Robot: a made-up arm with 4 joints.
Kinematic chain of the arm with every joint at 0, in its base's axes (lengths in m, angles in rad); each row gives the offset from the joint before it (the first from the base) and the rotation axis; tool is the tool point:
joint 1: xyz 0 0 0.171 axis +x
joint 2: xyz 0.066 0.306 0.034 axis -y
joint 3: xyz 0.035 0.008 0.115 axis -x
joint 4: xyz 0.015 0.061 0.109 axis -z
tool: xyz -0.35 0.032 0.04
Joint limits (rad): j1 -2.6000..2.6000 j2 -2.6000..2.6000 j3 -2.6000..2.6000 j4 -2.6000..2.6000
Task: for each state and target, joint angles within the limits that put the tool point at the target. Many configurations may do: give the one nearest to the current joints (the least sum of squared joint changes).
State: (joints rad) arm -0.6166 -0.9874 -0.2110 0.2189
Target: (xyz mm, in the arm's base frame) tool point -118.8 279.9 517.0
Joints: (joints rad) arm -0.0986 -0.3746 -0.4657 -0.2740
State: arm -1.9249 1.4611 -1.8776 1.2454
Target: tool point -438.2 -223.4 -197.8
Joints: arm -1.8247 1.7568 -0.9721 1.1563
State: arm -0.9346 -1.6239 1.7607 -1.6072
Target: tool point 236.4 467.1 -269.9
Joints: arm -1.0111 -0.9430 2.3537 -1.5098
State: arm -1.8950 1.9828 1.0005 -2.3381
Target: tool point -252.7 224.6 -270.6
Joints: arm -1.9477 1.5179 0.8960 -2.5383
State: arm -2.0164 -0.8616 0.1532 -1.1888
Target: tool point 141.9 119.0 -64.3
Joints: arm -2.5287 -0.8001 -0.1943 -1.1896
